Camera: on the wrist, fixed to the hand. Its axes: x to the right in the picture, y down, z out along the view.
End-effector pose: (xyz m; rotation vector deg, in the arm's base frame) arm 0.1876 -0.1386 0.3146 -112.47 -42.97 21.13
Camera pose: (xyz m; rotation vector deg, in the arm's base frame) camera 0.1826 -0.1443 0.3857 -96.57 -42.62 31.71
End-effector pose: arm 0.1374 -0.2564 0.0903 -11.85 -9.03 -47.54
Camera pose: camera 0.0911 -0.3030 0.0622 0.41 -21.89 -45.86
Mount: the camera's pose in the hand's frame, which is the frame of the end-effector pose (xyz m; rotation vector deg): -0.0037 -0.0617 -0.0359 15.92 -6.73 -0.80
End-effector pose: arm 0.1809 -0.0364 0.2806 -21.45 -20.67 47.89
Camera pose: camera 0.2345 -0.0835 0.2767 -3.69 -20.06 50.60
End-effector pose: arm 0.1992 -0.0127 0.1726 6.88 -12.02 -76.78
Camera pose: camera 0.1476 -0.0243 0.1246 15.88 -28.38 -76.07
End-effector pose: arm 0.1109 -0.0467 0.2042 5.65 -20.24 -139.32
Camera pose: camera 0.0817 -0.0069 0.1525 4.55 -42.67 -137.18
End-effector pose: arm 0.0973 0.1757 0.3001 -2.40 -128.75 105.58
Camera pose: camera 0.1158 0.1969 0.3658 7.60 -116.52 125.08
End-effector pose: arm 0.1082 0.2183 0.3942 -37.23 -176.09 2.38
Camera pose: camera 0.0868 0.1613 0.4317 34.81 170.93 -28.39
